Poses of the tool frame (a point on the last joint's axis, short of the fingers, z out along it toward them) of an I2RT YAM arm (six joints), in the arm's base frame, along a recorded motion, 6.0 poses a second.
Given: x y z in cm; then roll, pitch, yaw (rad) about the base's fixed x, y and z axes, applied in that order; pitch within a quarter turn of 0, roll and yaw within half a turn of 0.
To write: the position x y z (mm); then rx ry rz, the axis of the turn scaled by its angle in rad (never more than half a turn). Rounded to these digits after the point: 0 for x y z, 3 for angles.
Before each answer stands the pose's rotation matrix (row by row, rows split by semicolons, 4 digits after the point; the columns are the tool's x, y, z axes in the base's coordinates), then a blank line. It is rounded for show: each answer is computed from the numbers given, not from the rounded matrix.
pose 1, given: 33.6 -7.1 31.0 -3.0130 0.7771 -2.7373
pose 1, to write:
-0.6555 -0.3074 0.6898; -0.2805 0.9472 0.1557; -0.7012 -0.0914 -0.7071

336 -71 310 -0.412 2.320 0.045
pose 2, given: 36.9 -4.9 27.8 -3.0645 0.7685 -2.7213
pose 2, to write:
-0.6564 -0.3579 0.6641; -0.2934 0.9321 0.2124; -0.6951 -0.0554 -0.7168

369 -49 278 -0.459 2.328 0.111
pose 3, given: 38.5 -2.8 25.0 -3.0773 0.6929 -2.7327
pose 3, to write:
-0.7060 -0.3591 0.6104; -0.3059 0.9320 0.1945; -0.6388 -0.0494 -0.7678

385 -28 250 -0.469 2.404 0.102
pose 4, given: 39.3 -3.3 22.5 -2.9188 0.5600 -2.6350
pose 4, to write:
-0.7408 -0.3706 0.5602; -0.4111 0.9097 0.0582; -0.5312 -0.1872 -0.8263

393 -33 225 -0.558 2.484 -0.092
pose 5, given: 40.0 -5.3 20.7 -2.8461 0.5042 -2.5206
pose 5, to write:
-0.7121 -0.4422 0.5453; -0.5094 0.8599 0.0321; -0.4831 -0.2550 -0.8376

400 -53 207 -0.691 2.477 -0.162
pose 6, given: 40.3 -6.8 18.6 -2.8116 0.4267 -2.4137
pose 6, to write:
-0.6796 -0.5293 0.5079; -0.6056 0.7955 0.0186; -0.4139 -0.2950 -0.8612

403 -68 186 -0.845 2.484 -0.206
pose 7, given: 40.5 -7.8 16.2 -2.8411 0.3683 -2.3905
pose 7, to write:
-0.6819 -0.5740 0.4534; -0.6367 0.7709 0.0183; -0.3600 -0.2761 -0.8911

405 -78 162 -0.914 2.526 -0.195
